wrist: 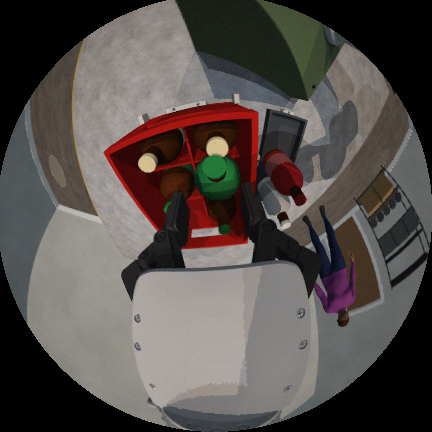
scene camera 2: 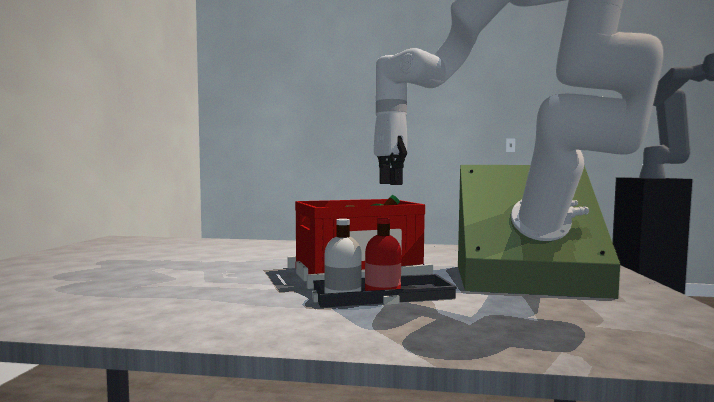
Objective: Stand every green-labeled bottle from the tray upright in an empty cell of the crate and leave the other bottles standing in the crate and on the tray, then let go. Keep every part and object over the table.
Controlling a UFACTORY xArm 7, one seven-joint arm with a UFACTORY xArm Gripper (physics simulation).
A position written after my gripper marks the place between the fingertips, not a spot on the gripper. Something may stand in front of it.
Note:
In view: my gripper (scene camera 2: 390, 184), a red bottle (scene camera 2: 383, 252), a white bottle (scene camera 2: 342, 259) and a green bottle (wrist: 215, 177).
The red bottle also shows in the wrist view (wrist: 287, 179). My gripper shows as well in the wrist view (wrist: 212, 196).

